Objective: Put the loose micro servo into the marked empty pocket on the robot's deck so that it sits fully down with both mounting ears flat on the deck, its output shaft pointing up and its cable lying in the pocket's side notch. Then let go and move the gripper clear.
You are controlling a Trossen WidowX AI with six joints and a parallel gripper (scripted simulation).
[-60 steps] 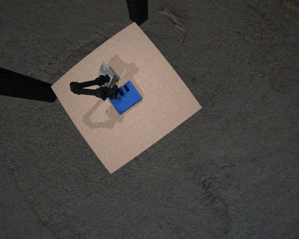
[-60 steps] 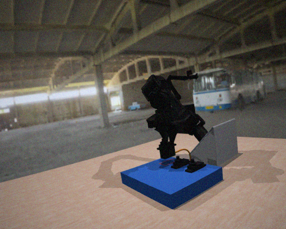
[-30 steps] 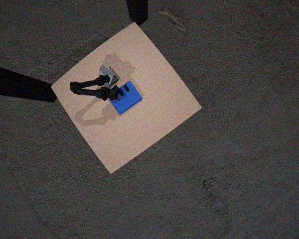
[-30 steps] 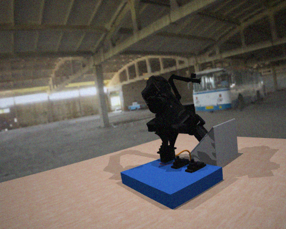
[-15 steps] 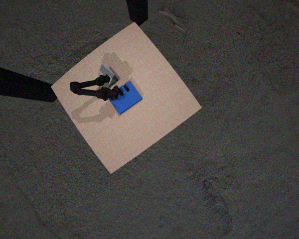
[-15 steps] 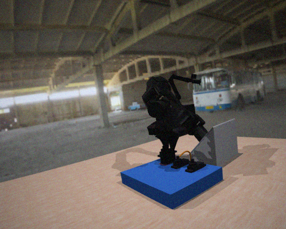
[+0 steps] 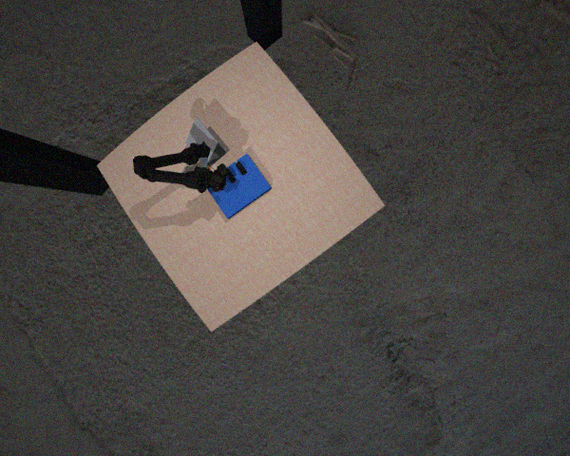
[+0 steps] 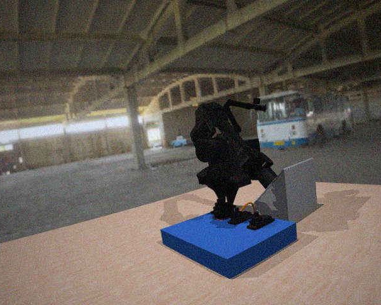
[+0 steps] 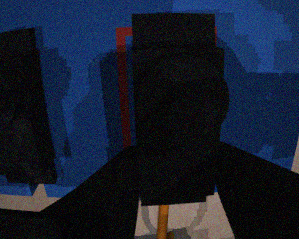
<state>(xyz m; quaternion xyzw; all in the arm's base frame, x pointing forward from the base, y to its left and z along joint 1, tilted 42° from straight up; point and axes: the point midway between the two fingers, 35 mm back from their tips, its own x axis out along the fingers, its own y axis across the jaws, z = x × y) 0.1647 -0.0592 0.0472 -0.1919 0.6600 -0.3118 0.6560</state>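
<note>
Now: gripper tip 130 mm short of the blue deck, 60 mm to the right of it and 50 mm above it.
</note>
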